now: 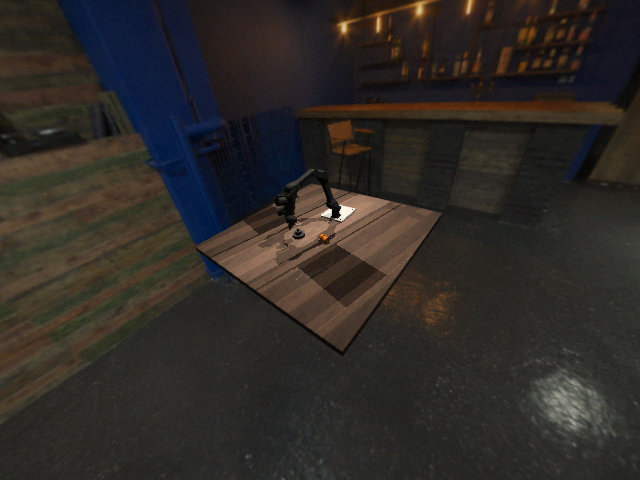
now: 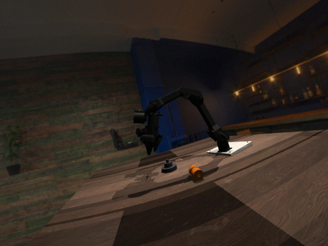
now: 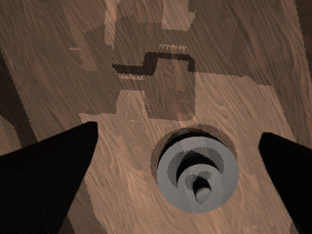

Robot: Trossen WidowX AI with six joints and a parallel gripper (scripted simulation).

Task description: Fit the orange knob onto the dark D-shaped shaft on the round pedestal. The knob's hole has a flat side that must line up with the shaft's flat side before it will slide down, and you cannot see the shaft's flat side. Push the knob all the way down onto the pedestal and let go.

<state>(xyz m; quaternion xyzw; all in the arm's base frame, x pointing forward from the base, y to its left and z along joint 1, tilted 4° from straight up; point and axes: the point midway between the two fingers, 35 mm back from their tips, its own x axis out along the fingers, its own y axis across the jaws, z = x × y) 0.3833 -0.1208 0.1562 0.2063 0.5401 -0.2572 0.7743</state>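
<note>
Now: the orange knob 90 mm behind my gripper tip, 220 mm to the left of it and 90 mm below it. Round my gripper tip: dark round pedestal: 70 mm behind, 20 mm to the left, 80 mm below.
</note>
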